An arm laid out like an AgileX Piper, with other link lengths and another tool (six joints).
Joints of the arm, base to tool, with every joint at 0 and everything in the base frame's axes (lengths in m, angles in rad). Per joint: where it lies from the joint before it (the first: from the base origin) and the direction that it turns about. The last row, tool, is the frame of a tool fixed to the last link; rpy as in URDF.
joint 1: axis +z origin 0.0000 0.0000 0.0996
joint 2: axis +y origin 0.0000 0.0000 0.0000
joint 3: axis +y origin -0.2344 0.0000 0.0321
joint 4: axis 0.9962 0 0.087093 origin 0.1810 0.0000 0.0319
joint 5: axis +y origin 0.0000 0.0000 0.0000
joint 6: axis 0.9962 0 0.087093 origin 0.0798 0.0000 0.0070
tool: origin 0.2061 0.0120 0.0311 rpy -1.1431 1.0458 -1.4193
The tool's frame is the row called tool.
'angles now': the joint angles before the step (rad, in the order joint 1, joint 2, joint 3, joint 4, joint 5, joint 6). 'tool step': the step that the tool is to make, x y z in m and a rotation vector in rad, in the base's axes. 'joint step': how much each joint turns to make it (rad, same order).
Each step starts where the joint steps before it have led.
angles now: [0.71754 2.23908 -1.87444 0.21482 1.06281 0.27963]
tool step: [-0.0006 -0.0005 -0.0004 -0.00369 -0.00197 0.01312]
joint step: [0.00009 0.00139 -0.00226 -0.00152 0.00420 -0.01231]
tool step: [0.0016 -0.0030 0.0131 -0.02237 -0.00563 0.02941]
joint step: [-0.00025 0.00847 -0.09968 -0.02517 0.10444 -0.00380]
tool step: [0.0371 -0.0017 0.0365 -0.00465 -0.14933 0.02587]
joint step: [-0.00172 -0.01311 -0.14304 -0.10000 0.04827 -0.01073]
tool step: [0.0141 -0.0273 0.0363 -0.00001 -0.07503 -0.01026]
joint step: [-0.04735 -0.12056 0.05589 -0.03455 0.00950 -0.03894]
